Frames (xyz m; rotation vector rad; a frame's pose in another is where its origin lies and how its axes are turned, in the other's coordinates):
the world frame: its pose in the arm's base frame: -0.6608 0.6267 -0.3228 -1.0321 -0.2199 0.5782
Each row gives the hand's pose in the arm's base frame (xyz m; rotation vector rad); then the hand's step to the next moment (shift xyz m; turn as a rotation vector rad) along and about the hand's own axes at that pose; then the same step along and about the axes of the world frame.
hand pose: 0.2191 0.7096 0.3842 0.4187 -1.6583 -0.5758
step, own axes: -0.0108 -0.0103 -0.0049 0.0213 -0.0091 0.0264
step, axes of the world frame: 0.0049 0.0090 -0.0119 -0.0345 -0.0033 0.0057
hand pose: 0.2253 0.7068 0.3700 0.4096 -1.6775 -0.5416
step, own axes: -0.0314 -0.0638 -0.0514 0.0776 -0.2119 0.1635
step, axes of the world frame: 0.0271 0.0125 -0.0825 -0.2517 0.0533 -0.1071
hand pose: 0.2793 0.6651 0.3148 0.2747 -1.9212 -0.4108
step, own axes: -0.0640 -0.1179 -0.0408 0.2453 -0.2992 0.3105
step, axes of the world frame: 0.0102 0.0201 -0.1384 -0.4885 0.0286 -0.0816
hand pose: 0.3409 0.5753 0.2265 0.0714 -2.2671 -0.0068
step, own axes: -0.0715 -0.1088 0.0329 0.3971 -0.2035 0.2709
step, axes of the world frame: -0.0289 0.0186 -0.1298 -0.5131 -0.0367 0.0884
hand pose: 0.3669 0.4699 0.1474 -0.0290 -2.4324 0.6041
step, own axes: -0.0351 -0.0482 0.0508 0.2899 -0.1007 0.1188
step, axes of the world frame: -0.0313 0.0017 -0.0718 -0.3031 -0.0417 0.1211
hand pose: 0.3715 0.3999 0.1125 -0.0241 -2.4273 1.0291
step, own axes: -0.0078 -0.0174 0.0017 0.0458 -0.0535 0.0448
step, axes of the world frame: -0.0015 -0.0152 -0.0115 -0.0775 -0.0303 -0.0064
